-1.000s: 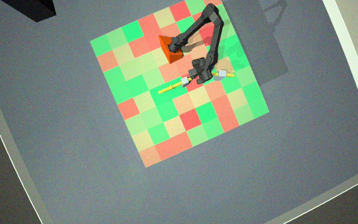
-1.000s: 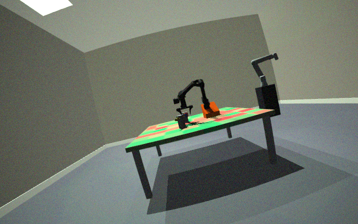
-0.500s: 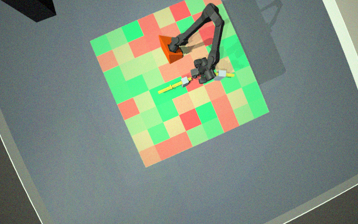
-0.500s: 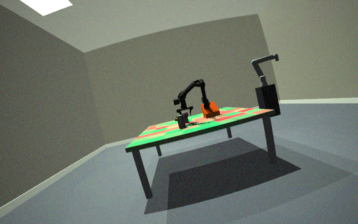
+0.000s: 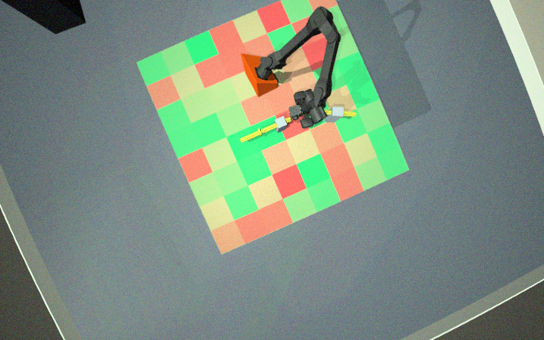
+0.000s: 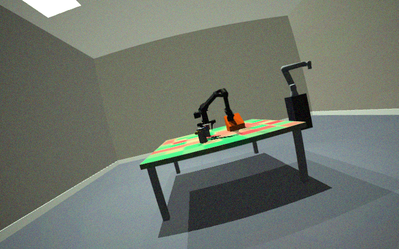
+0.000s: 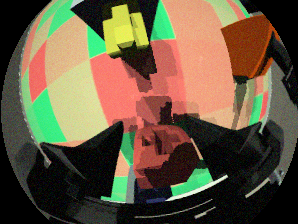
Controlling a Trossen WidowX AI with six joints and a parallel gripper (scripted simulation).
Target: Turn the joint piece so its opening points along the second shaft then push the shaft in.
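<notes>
My gripper tip is 4 cm below the red square joint piece and 2 cm to the right of it.
</notes>
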